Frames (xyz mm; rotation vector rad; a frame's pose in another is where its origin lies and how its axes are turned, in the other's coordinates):
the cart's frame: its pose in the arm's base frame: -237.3 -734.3 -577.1 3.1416 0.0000 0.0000
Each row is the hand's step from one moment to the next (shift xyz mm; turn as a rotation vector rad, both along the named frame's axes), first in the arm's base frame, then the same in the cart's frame.
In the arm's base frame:
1: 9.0 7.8 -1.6 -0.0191 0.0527 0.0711
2: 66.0 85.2 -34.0 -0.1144 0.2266 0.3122
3: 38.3 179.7 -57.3 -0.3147 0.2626 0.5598
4: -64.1 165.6 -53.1 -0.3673 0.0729 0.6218
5: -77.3 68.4 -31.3 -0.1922 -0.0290 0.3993
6: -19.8 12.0 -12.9 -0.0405 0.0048 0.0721
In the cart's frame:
1: 9.0 -7.8 1.6 -0.0191 -0.0527 -0.0711
2: 66.0 -85.2 34.0 -0.1144 -0.2266 -0.3122
3: 38.3 -179.7 57.3 -0.3147 -0.2626 -0.5598
4: -64.1 -165.6 53.1 -0.3673 -0.0729 -0.6218
5: -77.3 -68.4 31.3 -0.1922 0.0290 -0.3993
6: -19.8 -12.0 12.9 -0.0405 -0.0048 -0.0721

